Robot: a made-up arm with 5 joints.
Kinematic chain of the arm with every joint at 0, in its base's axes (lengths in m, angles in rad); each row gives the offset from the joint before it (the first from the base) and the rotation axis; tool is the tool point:
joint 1: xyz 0 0 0.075 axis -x
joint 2: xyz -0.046 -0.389 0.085 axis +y
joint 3: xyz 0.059 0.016 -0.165 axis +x
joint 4: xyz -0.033 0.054 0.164 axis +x
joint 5: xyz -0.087 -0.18 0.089 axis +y
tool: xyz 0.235 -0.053 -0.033
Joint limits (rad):
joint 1: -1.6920..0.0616
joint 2: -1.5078..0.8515
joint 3: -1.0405..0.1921
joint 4: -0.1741..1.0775
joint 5: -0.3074..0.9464
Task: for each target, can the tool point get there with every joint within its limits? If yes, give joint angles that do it. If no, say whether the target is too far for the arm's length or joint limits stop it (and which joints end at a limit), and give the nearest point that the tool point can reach.
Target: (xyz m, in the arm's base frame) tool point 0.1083 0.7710 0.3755
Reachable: no: joint limits stop it (at a limit: joint 1, joint 3, joint 4, joint 5) | nearest point -0.0020 0.2038 -0.2074 | short by 0.821 m
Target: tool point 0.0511 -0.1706 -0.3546
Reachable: yes | joints -1.0849 0.5057 -0.7025 0.6041 0.3336
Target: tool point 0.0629 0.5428 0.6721
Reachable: no: joint limits stop it (at a limit: joint 1, joint 3, joint 4, joint 5) | nearest point -0.0030 -0.1461 0.3845 | short by 0.749 m
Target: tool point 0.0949 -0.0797 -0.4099
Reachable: yes | joints -1.3944 -0.1985 -0.3479 0.4526 0.5634
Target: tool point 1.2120 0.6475 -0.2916
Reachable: no: too far | nearest point 0.1999 0.0941 -0.2955 | short by 1.154 m
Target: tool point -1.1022 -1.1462 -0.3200
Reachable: no: too far | nearest point -0.1858 -0.5826 -0.1258 | short by 1.093 m
